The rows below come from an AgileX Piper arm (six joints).
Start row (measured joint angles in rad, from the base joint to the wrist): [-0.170, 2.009, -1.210, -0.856, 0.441, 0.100]
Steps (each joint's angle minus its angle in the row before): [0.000, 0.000, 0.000, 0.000, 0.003, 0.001]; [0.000, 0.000, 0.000, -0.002, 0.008, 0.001]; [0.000, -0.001, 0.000, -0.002, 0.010, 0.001]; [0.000, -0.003, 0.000, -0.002, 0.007, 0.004]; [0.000, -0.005, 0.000, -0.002, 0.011, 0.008]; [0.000, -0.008, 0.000, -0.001, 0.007, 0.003]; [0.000, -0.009, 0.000, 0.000, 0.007, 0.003]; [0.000, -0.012, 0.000, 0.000, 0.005, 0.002]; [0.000, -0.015, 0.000, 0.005, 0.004, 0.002]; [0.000, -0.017, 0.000, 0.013, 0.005, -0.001]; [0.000, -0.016, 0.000, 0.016, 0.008, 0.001]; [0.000, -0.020, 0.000, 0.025, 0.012, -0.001]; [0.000, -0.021, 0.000, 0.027, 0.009, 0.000]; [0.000, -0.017, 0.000, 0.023, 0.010, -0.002]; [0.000, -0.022, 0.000, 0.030, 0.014, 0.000]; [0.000, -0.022, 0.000, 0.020, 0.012, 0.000]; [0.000, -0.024, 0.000, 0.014, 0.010, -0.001]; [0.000, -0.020, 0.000, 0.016, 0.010, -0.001]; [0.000, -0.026, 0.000, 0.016, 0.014, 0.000]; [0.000, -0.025, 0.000, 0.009, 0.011, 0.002]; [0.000, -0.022, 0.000, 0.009, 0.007, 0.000]
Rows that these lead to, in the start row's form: [-0.170, 2.009, -1.210, -0.856, 0.444, 0.101]; [-0.170, 2.009, -1.210, -0.858, 0.452, 0.102]; [-0.170, 2.008, -1.210, -0.860, 0.462, 0.103]; [-0.170, 2.005, -1.210, -0.862, 0.469, 0.107]; [-0.170, 2.000, -1.210, -0.864, 0.480, 0.115]; [-0.170, 1.992, -1.210, -0.865, 0.487, 0.118]; [-0.170, 1.983, -1.210, -0.865, 0.494, 0.121]; [-0.170, 1.971, -1.210, -0.865, 0.499, 0.123]; [-0.170, 1.956, -1.210, -0.860, 0.503, 0.125]; [-0.170, 1.939, -1.210, -0.847, 0.508, 0.124]; [-0.170, 1.923, -1.210, -0.831, 0.516, 0.125]; [-0.170, 1.903, -1.210, -0.806, 0.528, 0.124]; [-0.170, 1.882, -1.210, -0.779, 0.537, 0.124]; [-0.170, 1.865, -1.210, -0.756, 0.547, 0.122]; [-0.170, 1.843, -1.210, -0.726, 0.561, 0.122]; [-0.170, 1.821, -1.210, -0.706, 0.573, 0.122]; [-0.170, 1.797, -1.210, -0.692, 0.583, 0.121]; [-0.170, 1.777, -1.210, -0.676, 0.593, 0.120]; [-0.170, 1.751, -1.210, -0.660, 0.607, 0.120]; [-0.170, 1.726, -1.210, -0.651, 0.618, 0.122]; [-0.170, 1.704, -1.210, -0.642, 0.625, 0.122]
